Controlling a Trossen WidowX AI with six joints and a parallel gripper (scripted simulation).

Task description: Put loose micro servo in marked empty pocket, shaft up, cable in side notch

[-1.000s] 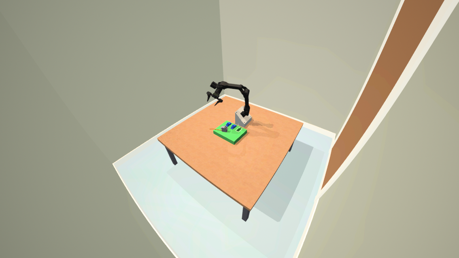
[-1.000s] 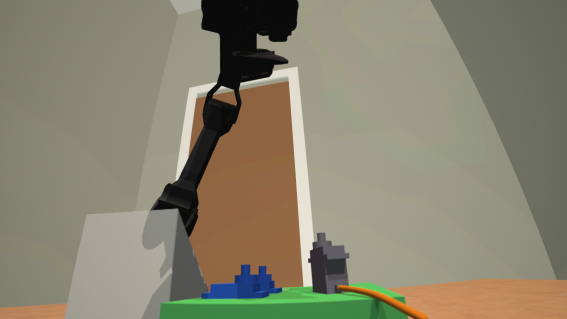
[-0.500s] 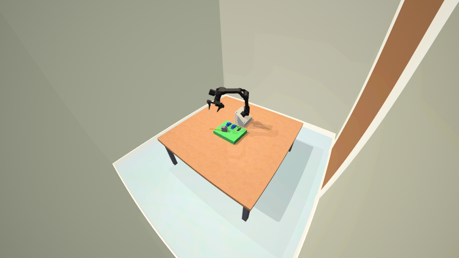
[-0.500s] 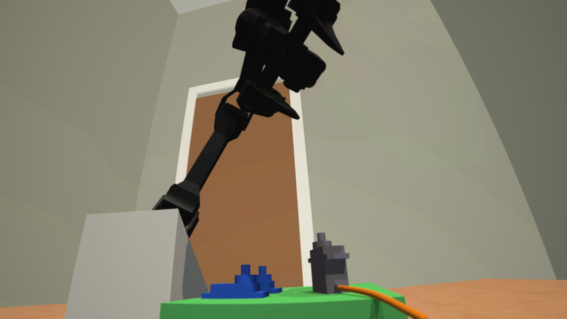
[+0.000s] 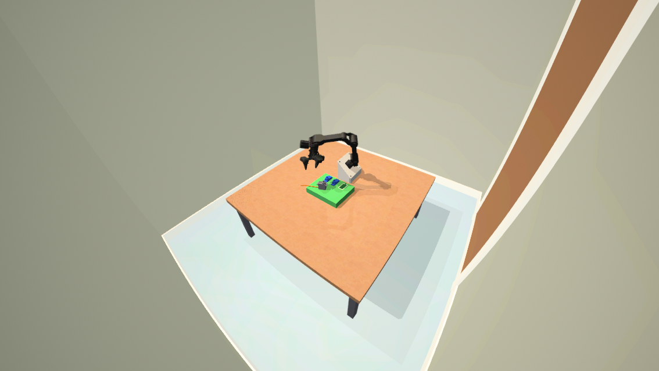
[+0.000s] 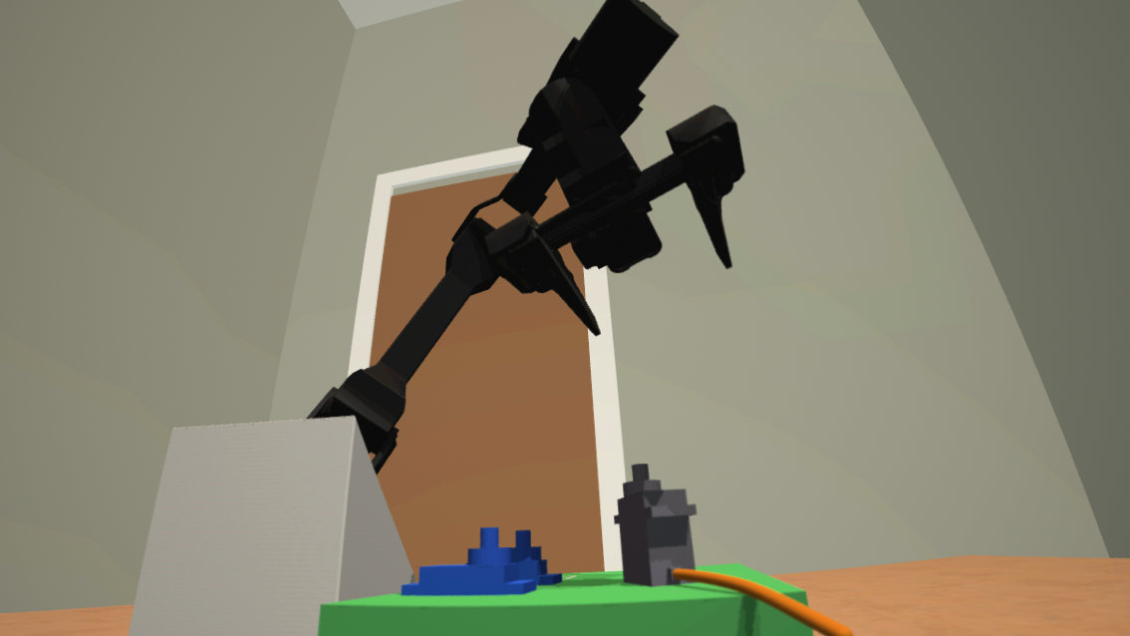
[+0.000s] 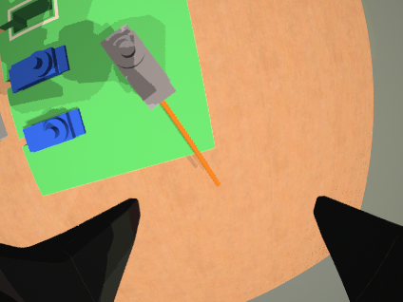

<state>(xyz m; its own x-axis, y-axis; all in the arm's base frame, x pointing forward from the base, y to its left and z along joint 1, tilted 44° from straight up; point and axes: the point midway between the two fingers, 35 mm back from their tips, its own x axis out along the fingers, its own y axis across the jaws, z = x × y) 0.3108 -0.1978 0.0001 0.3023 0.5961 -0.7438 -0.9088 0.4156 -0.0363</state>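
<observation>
My gripper tip is now 20 mm past the green deck, 120 mm to the right of it and 190 mm above it.
</observation>
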